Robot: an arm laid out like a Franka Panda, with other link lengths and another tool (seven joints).
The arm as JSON. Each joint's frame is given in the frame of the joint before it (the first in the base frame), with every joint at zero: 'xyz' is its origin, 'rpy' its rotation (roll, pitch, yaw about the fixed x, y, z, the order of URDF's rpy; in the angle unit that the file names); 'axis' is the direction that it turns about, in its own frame. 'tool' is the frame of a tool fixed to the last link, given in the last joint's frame.
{
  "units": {
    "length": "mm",
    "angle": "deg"
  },
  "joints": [
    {
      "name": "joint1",
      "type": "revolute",
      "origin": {
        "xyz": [
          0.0,
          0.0,
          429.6
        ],
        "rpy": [
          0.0,
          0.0,
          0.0
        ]
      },
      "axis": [
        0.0,
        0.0,
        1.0
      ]
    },
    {
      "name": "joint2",
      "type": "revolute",
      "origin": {
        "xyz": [
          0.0,
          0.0,
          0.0
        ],
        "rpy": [
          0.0,
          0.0,
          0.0
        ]
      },
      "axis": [
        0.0,
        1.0,
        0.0
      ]
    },
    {
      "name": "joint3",
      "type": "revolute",
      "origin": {
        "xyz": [
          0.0,
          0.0,
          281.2
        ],
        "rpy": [
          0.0,
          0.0,
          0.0
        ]
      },
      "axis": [
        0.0,
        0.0,
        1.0
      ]
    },
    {
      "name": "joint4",
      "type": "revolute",
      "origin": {
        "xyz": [
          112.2,
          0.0,
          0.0
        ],
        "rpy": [
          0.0,
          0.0,
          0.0
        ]
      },
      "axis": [
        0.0,
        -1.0,
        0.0
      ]
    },
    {
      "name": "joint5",
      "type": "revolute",
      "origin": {
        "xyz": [
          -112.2,
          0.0,
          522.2
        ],
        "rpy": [
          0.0,
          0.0,
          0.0
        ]
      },
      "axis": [
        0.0,
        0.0,
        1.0
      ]
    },
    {
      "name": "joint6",
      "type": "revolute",
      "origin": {
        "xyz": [
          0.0,
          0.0,
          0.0
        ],
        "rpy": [
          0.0,
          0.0,
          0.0
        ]
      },
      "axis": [
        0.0,
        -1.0,
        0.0
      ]
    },
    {
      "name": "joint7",
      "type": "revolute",
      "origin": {
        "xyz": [
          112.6,
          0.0,
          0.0
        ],
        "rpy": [
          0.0,
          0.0,
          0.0
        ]
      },
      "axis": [
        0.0,
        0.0,
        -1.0
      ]
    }
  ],
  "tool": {
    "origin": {
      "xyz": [
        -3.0,
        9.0,
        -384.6
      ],
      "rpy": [
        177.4,
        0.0,
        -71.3
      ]
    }
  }
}
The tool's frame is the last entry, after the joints.
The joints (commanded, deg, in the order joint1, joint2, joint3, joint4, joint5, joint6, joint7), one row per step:
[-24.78 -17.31 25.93 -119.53 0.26 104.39 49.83]
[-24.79 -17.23 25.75 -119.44 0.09 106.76 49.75]
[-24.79 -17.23 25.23 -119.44 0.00 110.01 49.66]
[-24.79 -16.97 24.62 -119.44 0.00 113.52 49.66]
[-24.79 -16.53 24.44 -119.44 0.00 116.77 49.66]
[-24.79 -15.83 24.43 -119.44 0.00 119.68 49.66]
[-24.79 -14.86 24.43 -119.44 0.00 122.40 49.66]
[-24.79 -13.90 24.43 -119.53 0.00 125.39 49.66]
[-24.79 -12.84 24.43 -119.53 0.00 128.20 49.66]
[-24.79 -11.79 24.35 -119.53 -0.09 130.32 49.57]
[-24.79 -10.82 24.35 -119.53 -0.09 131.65 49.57]
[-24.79 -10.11 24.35 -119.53 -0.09 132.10 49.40]
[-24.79 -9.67 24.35 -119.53 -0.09 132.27 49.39]
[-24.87 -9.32 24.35 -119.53 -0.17 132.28 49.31]
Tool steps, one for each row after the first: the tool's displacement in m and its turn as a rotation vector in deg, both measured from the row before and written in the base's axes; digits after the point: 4 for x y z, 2 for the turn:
[0.0163 -0.0023 0.0058 -0.09 -2.37 0.25]
[0.0212 -0.0055 0.0092 0.03 -3.27 0.03]
[0.0220 -0.0061 0.0082 0.22 -3.32 -0.15]
[0.0196 -0.0011 0.0056 0.16 -2.85 0.22]
[0.0168 0.0011 0.0017 0.23 -2.26 0.33]
[0.0150 0.0013 -0.0020 0.35 -1.82 0.30]
[0.0156 0.0013 -0.0017 0.35 -2.01 0.30]
[0.0146 0.0014 -0.0022 0.40 -1.83 0.27]
[0.0104 -0.0002 -0.0047 0.31 -1.15 0.22]
[0.0060 0.0010 -0.0072 0.39 -0.44 0.11]
[0.0014 0.0006 -0.0076 0.23 0.21 0.19]
[0.0003 0.0004 -0.0052 0.18 0.23 0.02]
[-0.0005 -0.0012 -0.0047 0.04 0.32 0.02]

